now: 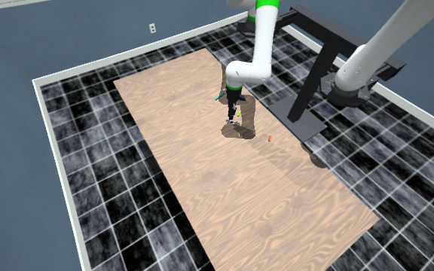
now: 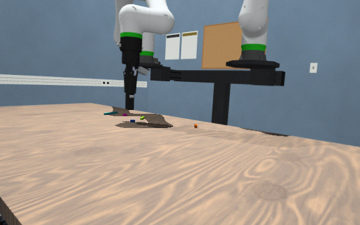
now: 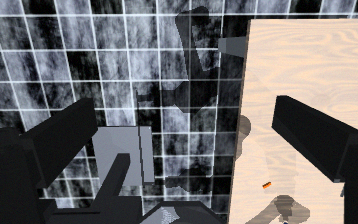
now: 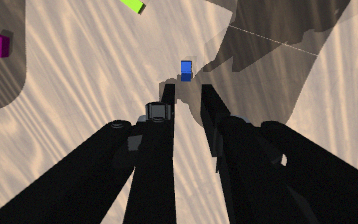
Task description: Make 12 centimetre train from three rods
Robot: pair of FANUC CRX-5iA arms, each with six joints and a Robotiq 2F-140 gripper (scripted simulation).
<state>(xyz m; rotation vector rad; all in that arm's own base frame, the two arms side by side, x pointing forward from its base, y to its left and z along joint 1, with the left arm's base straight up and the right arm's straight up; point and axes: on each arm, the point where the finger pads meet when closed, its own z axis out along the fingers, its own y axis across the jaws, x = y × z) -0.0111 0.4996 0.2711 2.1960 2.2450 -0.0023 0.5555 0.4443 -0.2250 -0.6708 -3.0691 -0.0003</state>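
The turquoise rod lies 9 cm behind my right hand, 25 cm to the right of it and 8 cm below it. Also, from my right hand: lime rod (11 cm behind, 2 cm to the right, 8 cm below); magenta rod (11 cm behind, 16 cm to the right, 8 cm below); orange rod (14 cm behind, 26 cm to the left, 8 cm below).
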